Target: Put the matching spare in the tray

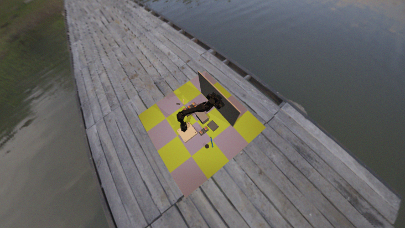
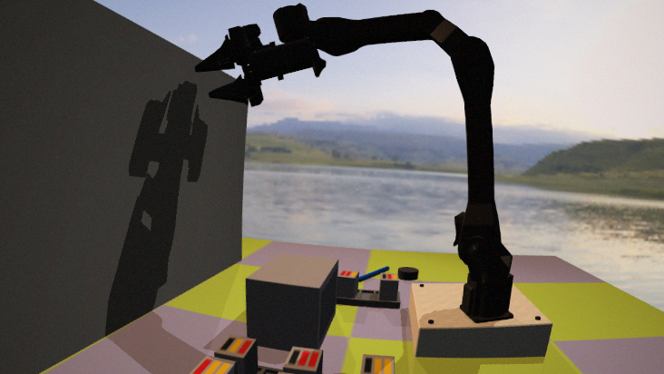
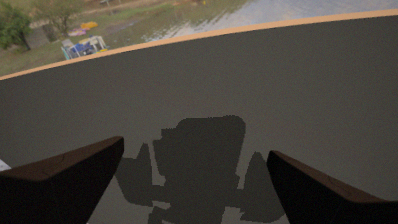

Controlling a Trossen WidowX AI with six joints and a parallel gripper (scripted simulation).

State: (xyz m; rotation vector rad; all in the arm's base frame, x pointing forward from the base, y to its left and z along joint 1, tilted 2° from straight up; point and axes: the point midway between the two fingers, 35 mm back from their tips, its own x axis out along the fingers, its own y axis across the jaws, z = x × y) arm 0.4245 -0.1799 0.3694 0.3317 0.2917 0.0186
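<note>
Now: the tan spare 130 mm behind my gripper tip, 280 mm to the left of it and 350 mm below it. From my gripper tip the other things lie so: mounted unit: 190 mm behind, 110 mm to the left, 340 mm below; dark tray: 190 mm behind, 80 mm to the right, 390 mm below; dark wall: 50 mm ahead, 50 mm to the left, 170 mm below.
</note>
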